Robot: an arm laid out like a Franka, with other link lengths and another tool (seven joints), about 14 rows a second.
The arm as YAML. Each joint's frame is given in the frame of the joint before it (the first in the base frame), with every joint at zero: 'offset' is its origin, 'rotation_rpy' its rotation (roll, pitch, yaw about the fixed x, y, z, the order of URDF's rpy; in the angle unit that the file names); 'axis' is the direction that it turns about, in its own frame. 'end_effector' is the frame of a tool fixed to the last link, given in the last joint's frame.
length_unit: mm
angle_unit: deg
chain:
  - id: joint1
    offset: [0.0, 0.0, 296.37]
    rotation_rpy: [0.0, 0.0, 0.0]
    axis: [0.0, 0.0, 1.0]
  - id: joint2
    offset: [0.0, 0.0, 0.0]
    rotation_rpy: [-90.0, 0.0, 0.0]
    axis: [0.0, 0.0, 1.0]
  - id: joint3
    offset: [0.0, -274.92, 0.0]
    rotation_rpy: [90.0, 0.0, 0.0]
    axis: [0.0, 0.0, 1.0]
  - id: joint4
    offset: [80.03, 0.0, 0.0]
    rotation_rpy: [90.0, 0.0, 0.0]
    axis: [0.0, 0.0, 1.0]
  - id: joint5
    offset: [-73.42, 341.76, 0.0]
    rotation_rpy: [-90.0, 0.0, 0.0]
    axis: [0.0, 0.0, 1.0]
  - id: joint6
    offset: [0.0, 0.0, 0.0]
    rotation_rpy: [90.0, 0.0, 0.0]
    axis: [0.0, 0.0, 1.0]
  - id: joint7
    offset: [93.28, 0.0, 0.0]
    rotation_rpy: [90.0, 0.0, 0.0]
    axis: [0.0, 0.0, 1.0]
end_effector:
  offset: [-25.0, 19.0, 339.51]
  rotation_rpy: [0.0, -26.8, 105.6]
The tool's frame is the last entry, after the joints.
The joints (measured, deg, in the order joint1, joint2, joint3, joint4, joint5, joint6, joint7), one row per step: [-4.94, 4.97, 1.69, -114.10, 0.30, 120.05, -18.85]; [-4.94, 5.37, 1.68, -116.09, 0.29, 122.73, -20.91]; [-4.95, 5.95, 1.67, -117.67, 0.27, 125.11, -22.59]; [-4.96, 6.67, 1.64, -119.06, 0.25, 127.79, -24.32]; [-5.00, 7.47, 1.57, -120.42, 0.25, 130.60, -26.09]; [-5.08, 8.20, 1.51, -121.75, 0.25, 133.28, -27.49]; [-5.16, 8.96, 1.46, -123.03, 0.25, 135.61, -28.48]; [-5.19, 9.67, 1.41, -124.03, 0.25, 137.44, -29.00]
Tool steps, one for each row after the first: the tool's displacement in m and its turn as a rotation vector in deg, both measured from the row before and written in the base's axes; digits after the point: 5 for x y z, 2 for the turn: [-0.00007, -0.00074, -0.01415, -0.06, -0.30, 2.04]; [0.00013, -0.00072, -0.01308, -0.06, -0.23, 1.66]; [0.00249, -0.00103, -0.01236, -0.09, -0.58, 1.69]; [0.00269, -0.00160, -0.01247, -0.11, -0.66, 1.64]; [0.00181, -0.00173, -0.01162, -0.11, -0.62, 1.24]; [-0.00053, -0.00137, -0.01196, -0.07, -0.29, 0.85]; [-0.00126, -0.00075, -0.01027, -0.04, -0.12, 0.43]
